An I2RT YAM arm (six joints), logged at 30 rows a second.
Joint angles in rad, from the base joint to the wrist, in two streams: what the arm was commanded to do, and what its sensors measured. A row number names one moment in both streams.
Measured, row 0:
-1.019, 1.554, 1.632, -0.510, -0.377, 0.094
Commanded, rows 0 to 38:
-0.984, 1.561, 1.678, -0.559, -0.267, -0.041
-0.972, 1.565, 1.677, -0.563, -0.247, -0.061
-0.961, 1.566, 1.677, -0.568, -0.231, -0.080
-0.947, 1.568, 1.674, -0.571, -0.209, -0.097
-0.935, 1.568, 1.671, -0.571, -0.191, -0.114
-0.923, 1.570, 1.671, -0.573, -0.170, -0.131
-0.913, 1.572, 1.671, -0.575, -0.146, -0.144
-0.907, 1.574, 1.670, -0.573, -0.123, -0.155
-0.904, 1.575, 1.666, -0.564, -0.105, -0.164
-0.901, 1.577, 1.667, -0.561, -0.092, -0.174
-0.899, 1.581, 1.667, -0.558, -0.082, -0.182
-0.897, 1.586, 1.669, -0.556, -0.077, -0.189
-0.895, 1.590, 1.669, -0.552, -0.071, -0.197
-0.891, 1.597, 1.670, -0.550, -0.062, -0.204
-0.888, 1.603, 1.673, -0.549, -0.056, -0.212
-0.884, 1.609, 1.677, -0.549, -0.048, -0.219
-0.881, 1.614, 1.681, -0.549, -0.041, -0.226
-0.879, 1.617, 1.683, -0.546, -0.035, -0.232
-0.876, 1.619, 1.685, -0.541, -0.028, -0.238
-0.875, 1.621, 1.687, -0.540, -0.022, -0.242
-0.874, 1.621, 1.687, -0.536, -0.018, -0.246
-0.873, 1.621, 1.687, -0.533, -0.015, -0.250
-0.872, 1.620, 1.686, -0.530, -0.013, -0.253
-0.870, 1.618, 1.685, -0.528, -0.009, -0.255
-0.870, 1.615, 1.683, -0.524, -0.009, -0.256
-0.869, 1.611, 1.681, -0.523, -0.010, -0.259
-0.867, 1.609, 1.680, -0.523, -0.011, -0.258
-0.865, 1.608, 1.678, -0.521, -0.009, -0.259
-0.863, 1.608, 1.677, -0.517, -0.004, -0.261
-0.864, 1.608, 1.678, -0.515, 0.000, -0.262
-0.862, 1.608, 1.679, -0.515, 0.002, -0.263
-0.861, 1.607, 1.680, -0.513, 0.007, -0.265
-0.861, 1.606, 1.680, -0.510, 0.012, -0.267
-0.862, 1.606, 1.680, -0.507, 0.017, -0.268
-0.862, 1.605, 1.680, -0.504, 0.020, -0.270
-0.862, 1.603, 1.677, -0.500, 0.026, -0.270
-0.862, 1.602, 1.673, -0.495, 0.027, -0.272
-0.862, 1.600, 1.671, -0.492, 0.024, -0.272
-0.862, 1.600, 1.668, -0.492, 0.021, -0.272
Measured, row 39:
-0.869, 1.618, 1.649, -0.522, 0.002, -0.255
